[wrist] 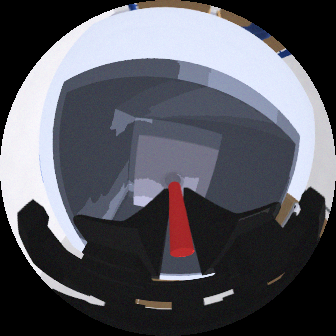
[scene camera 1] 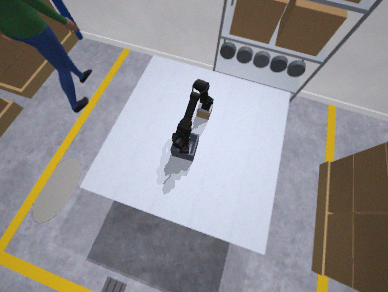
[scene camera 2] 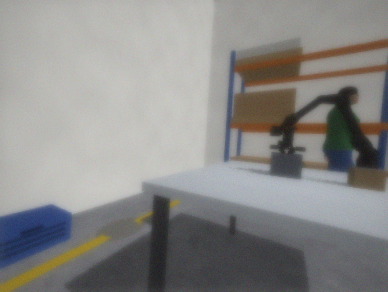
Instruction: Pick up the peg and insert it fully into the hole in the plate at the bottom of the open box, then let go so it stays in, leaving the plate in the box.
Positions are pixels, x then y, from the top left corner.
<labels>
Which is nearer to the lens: the dark grey box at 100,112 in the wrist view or the red peg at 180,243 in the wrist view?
The red peg.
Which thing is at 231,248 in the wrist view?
My gripper.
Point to a dark grey box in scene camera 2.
285,165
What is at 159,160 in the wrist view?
A plate.
</labels>
